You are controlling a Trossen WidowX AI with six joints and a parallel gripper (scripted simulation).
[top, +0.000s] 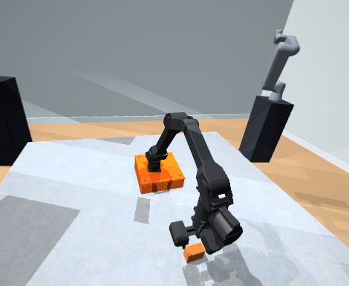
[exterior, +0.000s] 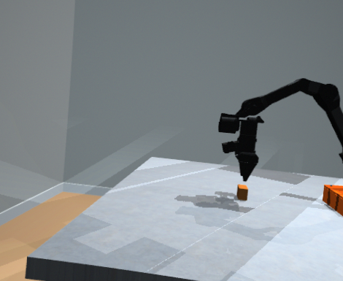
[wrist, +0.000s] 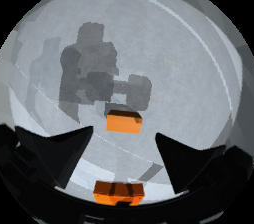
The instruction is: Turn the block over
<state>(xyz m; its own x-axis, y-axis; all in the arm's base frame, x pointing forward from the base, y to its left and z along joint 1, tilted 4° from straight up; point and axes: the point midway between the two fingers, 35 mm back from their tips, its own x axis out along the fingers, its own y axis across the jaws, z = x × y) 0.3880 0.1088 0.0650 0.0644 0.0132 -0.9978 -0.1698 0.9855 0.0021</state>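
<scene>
Now: gripper tip 50 mm above the orange block and 10 mm past it.
</scene>
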